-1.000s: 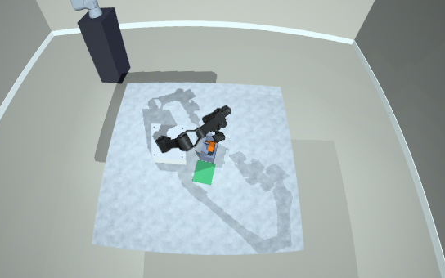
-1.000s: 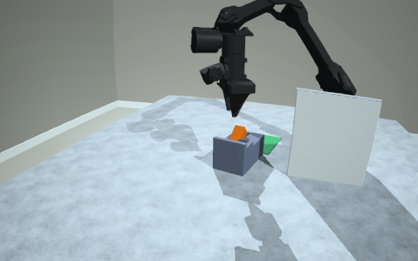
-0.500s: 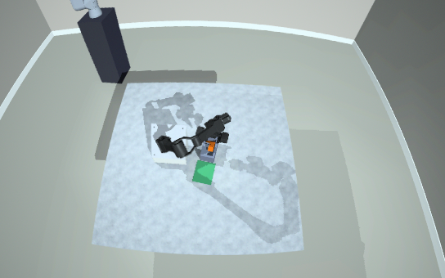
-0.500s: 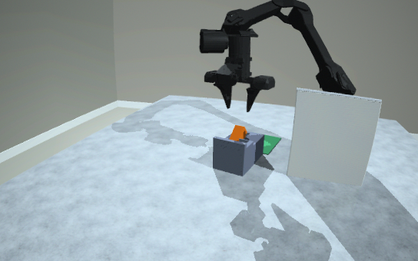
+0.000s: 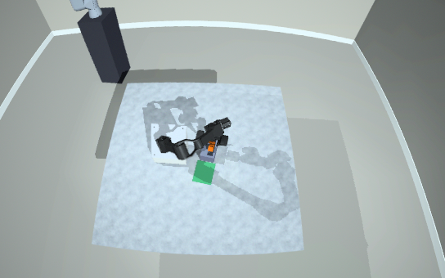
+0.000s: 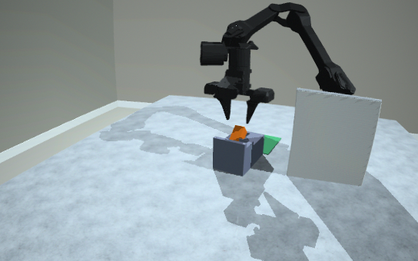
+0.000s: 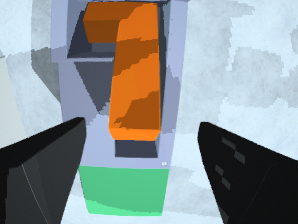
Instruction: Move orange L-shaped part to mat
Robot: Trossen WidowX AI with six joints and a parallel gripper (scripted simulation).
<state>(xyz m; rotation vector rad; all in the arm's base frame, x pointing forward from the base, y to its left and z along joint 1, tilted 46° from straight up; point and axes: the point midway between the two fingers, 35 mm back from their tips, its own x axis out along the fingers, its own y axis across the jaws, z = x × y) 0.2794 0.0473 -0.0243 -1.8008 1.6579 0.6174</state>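
Right now the orange L-shaped part is 20 mm behind my gripper tip, 40 mm to the left of it and 70 mm below it. Round my gripper tip: green mat (20 mm behind, 140 mm to the right, 130 mm below).
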